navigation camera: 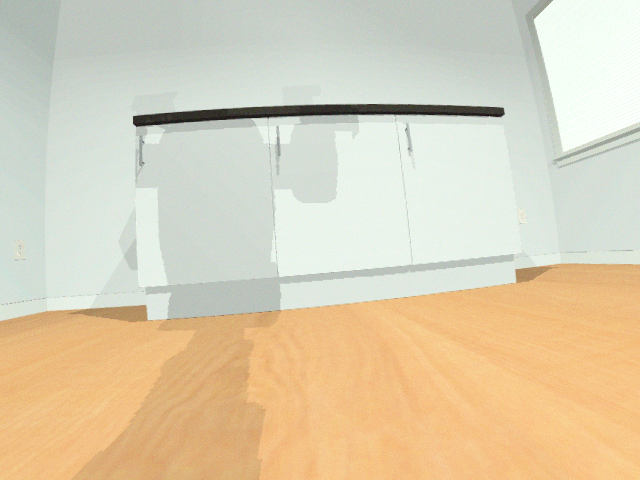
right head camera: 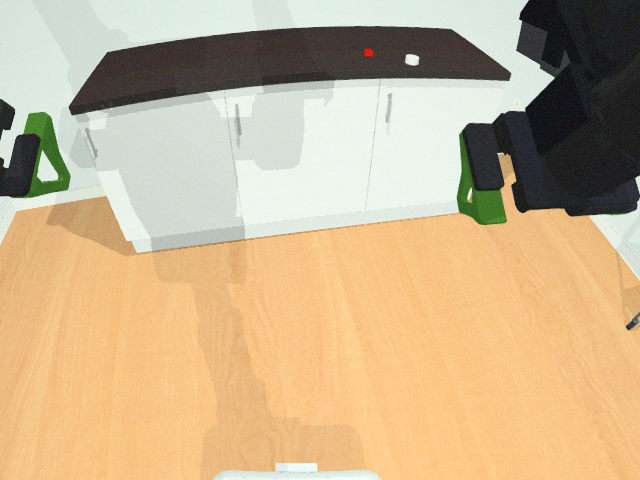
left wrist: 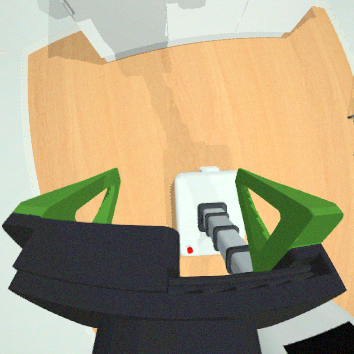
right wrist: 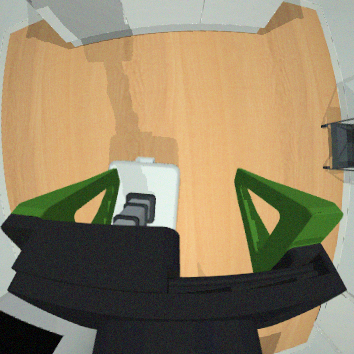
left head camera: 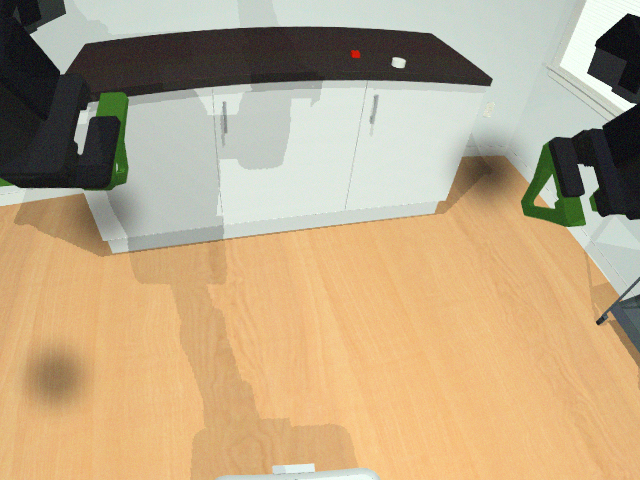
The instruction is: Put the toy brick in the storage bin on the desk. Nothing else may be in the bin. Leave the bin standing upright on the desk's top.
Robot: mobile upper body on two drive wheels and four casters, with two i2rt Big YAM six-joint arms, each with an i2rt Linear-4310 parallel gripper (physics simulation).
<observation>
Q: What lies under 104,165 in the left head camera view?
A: My left gripper.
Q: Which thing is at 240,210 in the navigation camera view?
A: A white cabinet.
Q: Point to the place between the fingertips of my right gripper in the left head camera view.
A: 559,206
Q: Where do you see a white cabinet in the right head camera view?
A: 225,137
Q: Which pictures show my right gripper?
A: The right head camera view, the right wrist view and the left head camera view only.
</observation>
